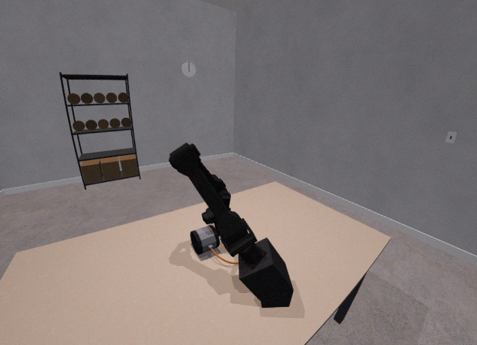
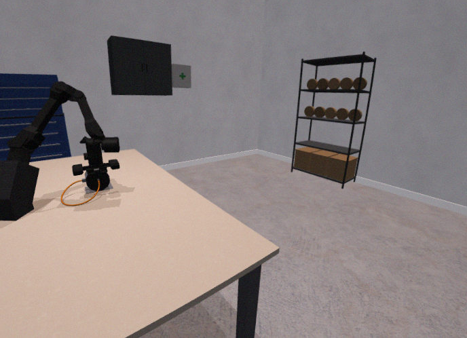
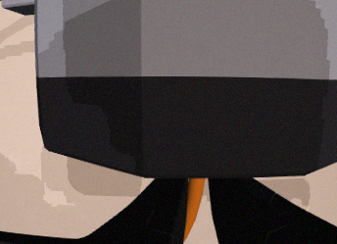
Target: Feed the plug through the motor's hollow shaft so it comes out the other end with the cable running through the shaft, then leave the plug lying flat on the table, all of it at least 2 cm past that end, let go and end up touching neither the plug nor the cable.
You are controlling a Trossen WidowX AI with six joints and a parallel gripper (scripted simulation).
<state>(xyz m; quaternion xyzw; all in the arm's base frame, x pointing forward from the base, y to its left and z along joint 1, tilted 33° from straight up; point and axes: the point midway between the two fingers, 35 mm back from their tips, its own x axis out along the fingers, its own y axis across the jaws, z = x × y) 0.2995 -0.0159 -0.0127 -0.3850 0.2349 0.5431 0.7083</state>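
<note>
Now: hand 3 cm to the right of the dark grey plug and 3 cm above it.
</note>
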